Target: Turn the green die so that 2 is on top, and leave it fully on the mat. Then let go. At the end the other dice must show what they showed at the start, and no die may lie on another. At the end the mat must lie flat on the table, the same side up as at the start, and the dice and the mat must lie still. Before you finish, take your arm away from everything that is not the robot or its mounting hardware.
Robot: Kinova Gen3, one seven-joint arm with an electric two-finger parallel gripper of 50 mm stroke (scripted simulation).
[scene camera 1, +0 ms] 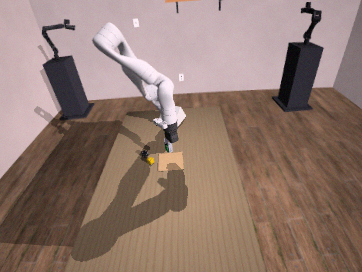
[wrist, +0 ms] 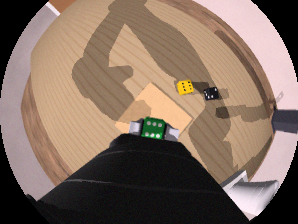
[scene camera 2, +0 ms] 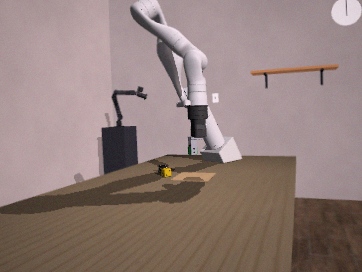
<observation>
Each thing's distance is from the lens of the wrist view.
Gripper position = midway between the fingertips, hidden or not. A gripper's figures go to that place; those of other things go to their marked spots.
gripper (wrist: 153,126): 18 cm
tan mat (wrist: 151,102): 26 cm
</observation>
